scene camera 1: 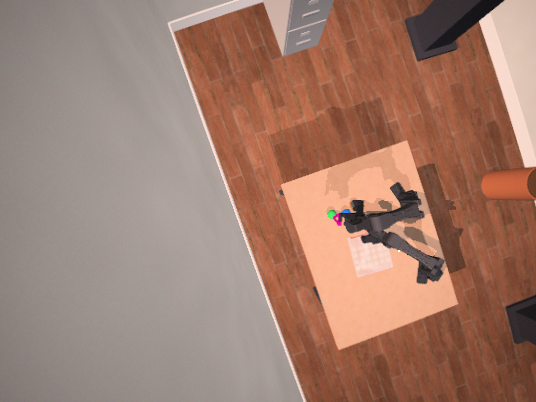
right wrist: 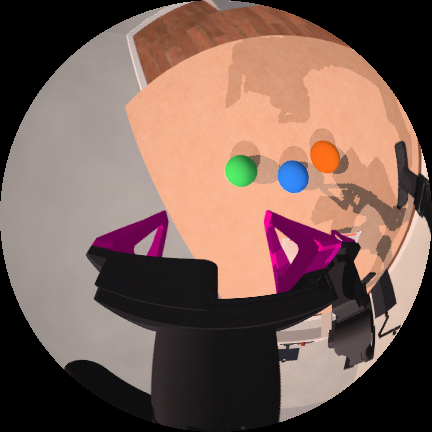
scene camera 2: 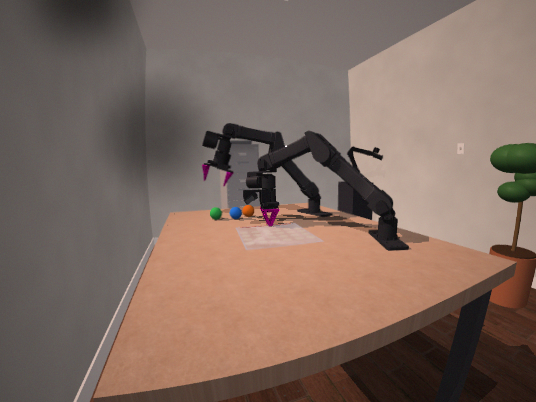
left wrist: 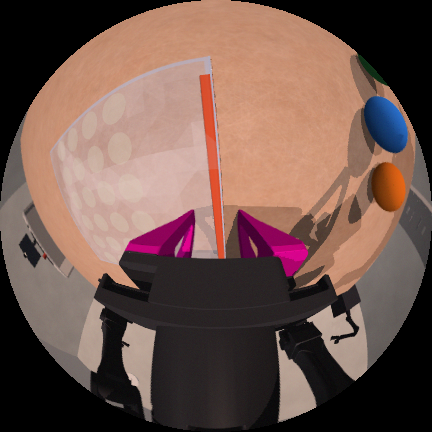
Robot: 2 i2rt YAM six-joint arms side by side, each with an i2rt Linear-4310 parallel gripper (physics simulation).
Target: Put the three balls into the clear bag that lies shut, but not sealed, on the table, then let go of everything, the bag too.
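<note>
The clear bag (scene camera 1: 371, 260) (scene camera 2: 277, 237) (left wrist: 150, 165) lies flat, with an orange strip (left wrist: 207, 130) along one edge. My left gripper (scene camera 2: 270, 224) (left wrist: 215, 214) is partly open and points down low at that edge, one finger on each side of the strip in the left wrist view, with nothing held. The arms hide it in scene camera 1. The green ball (scene camera 1: 331, 214) (scene camera 2: 216, 213) (left wrist: 374, 71) (right wrist: 241, 171), blue ball (scene camera 1: 346, 212) (scene camera 2: 235, 213) (left wrist: 386, 124) (right wrist: 293, 176) and orange ball (scene camera 2: 248, 210) (left wrist: 388, 186) (right wrist: 325, 156) rest apart on the table. My right gripper (scene camera 2: 215, 183) (right wrist: 215, 215) is wide open and empty, raised above the table near the balls.
The table (scene camera 1: 345, 315) (scene camera 2: 215, 310) bears both arms, whose bases stand along one side. The two arms are close together and overlap in scene camera 1. A grey cabinet (scene camera 1: 306, 35) and a potted plant (scene camera 2: 512, 275) stand off the table.
</note>
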